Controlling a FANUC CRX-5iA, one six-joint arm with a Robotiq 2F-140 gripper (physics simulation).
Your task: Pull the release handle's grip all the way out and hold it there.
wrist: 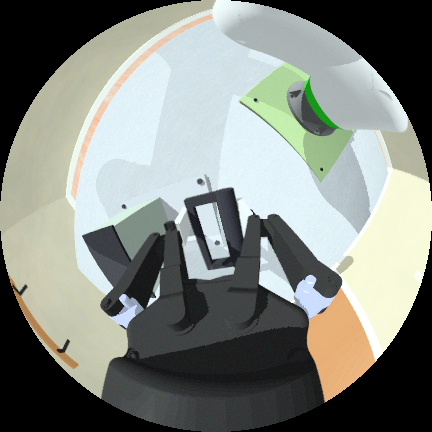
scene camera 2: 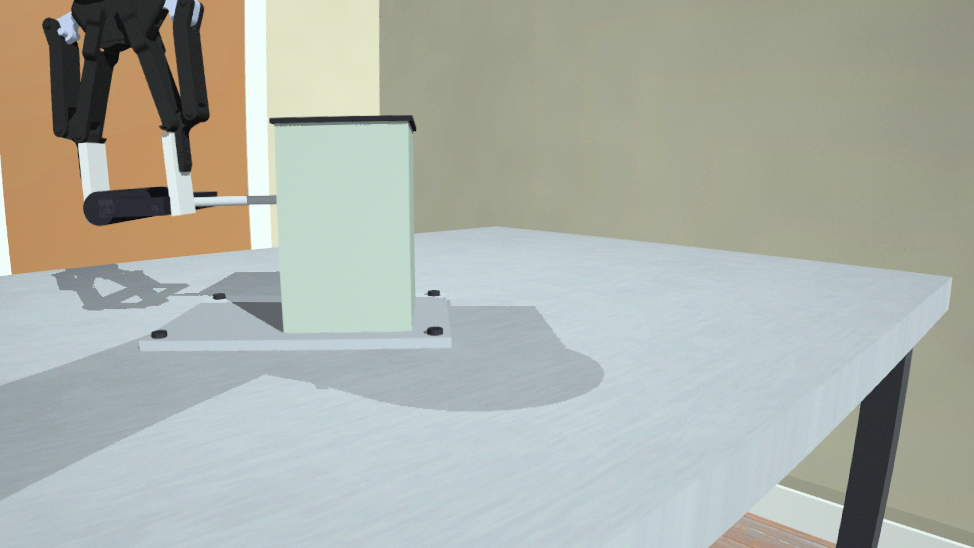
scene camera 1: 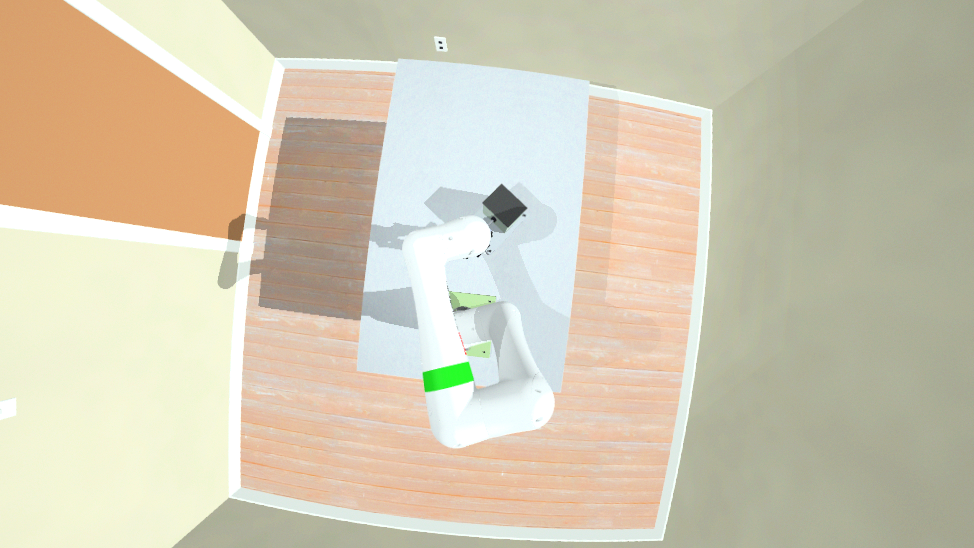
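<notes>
The release handle's dark grip (scene camera 2: 129,205) (wrist: 230,220) is a rectangular loop. It stands away from the pale green housing (scene camera 2: 343,224) (wrist: 145,225), which has a black top. A thin rod (scene camera 2: 223,201), white with a grey stretch beside the housing, shows between grip and housing in scene camera 2. My gripper (scene camera 2: 138,202) (wrist: 213,210) points down and is shut on the grip, one white fingertip on the far side and one on the housing side. The fingers stand clear of the housing. In scene camera 1 the arm hides the grip.
The housing stands on a light base plate (scene camera 2: 204,330) with dark bolts, on the pale table (scene camera 1: 483,122) (scene camera 2: 681,354). My white arm (scene camera 1: 435,299) (wrist: 280,35) rises from a green mounting plate (scene camera 1: 476,299) (wrist: 265,97). The housing's black top (scene camera 1: 504,204) lies close beside the arm's wrist.
</notes>
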